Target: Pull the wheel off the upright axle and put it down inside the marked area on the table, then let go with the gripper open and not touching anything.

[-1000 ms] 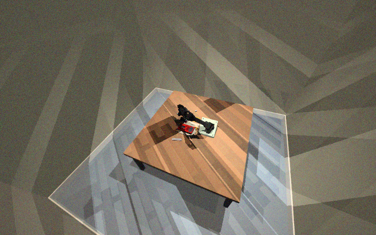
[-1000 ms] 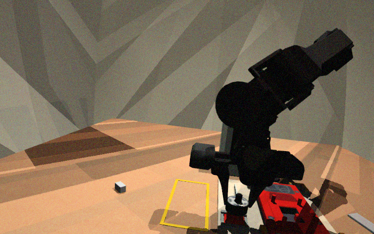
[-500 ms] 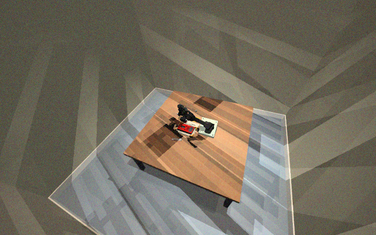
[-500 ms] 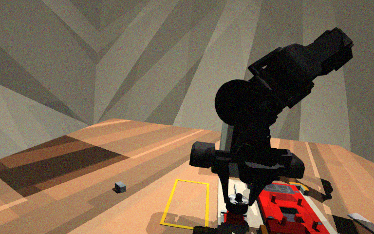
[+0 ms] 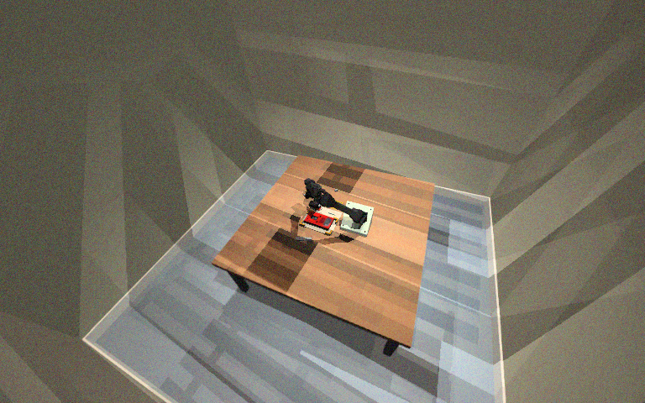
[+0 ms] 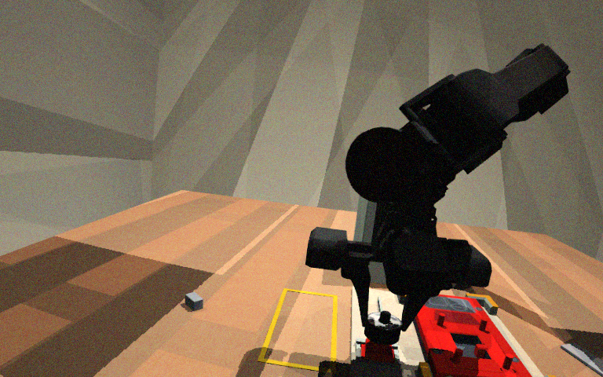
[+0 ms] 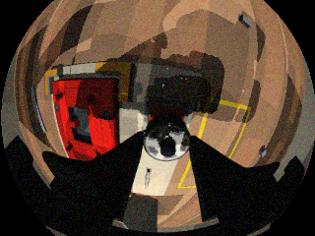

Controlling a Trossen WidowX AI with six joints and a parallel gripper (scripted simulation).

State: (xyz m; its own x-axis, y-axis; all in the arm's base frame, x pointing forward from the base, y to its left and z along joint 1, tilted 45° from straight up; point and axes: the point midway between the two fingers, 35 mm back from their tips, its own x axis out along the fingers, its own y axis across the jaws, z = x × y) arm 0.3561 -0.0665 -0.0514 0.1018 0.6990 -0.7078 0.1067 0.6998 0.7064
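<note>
The upright axle is 1 cm below my gripper tip. The rest, counted from my gripper tip: grey cube: 8 cm behind, 23 cm to the right, 4 cm below; then grey strip: 2 cm ahead, 30 cm to the left, 4 cm below; then wheel: right at my gripper tip.
</note>
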